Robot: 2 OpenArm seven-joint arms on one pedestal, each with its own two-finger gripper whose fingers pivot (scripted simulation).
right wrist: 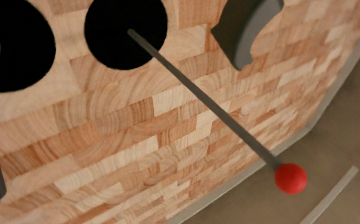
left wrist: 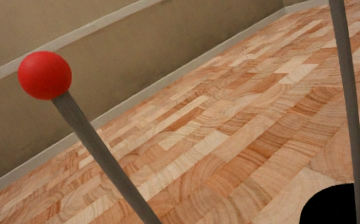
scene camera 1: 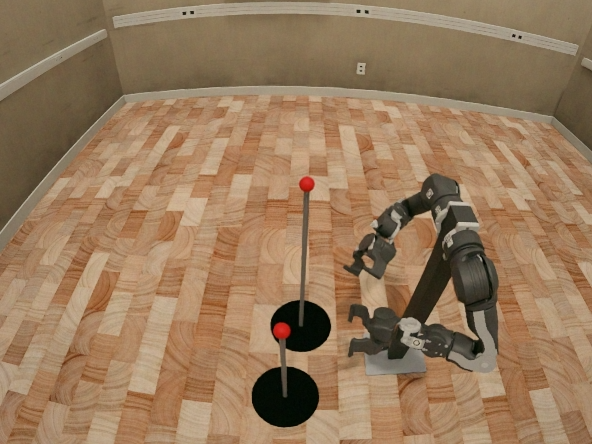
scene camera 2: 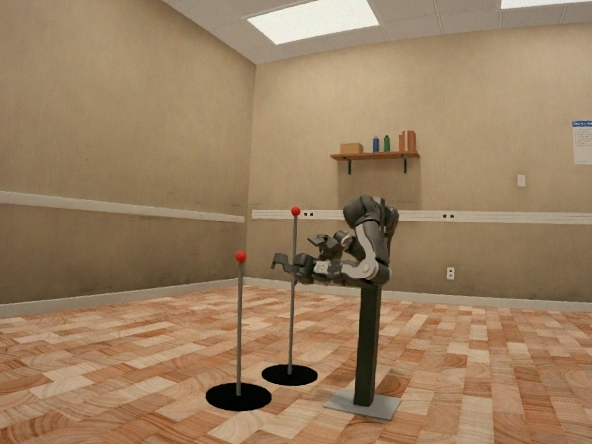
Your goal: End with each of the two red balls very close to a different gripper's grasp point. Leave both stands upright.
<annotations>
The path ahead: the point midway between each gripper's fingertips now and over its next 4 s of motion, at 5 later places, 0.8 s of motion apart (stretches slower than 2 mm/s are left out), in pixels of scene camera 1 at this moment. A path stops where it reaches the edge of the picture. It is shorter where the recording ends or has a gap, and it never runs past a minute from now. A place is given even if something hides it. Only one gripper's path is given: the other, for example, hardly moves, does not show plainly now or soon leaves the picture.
My right gripper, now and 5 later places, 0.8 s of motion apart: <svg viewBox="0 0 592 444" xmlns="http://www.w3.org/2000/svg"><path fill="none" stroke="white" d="M359 273L356 269L353 265L350 261L348 258L345 254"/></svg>
</annotations>
